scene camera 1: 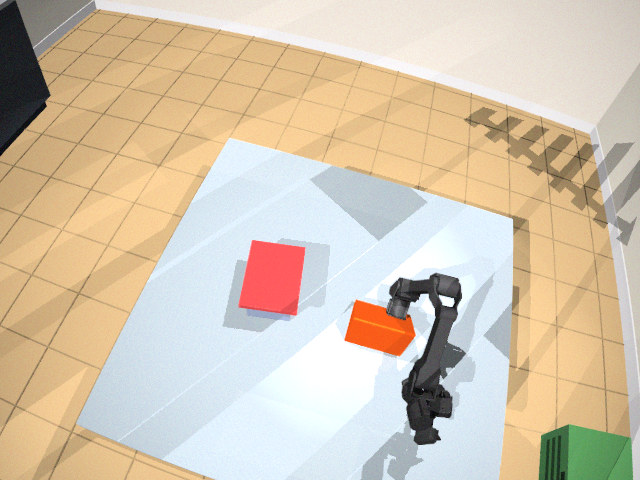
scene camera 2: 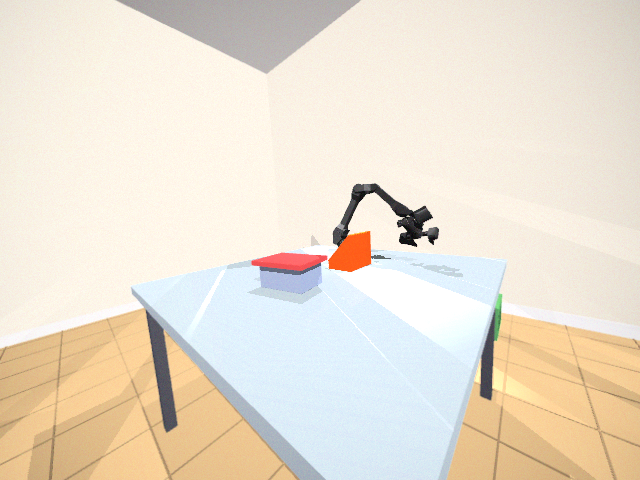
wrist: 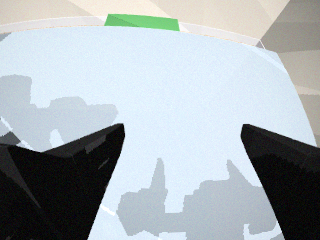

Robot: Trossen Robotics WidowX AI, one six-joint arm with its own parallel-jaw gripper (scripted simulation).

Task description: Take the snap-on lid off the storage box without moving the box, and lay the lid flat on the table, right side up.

The gripper (scene camera 1: 441, 427) is open, holding nothing. Also in view: a red lid (scene camera 1: 272, 281) and a grey-blue storage box (scene camera 2: 294, 281).
The red lid shows as well in scene camera 2 (scene camera 2: 291, 261). The gripper also shows in the wrist view (wrist: 183, 130). The wrist view does not show the red lid: it is out of frame. The wrist view misses the grey-blue storage box: it is out of frame.
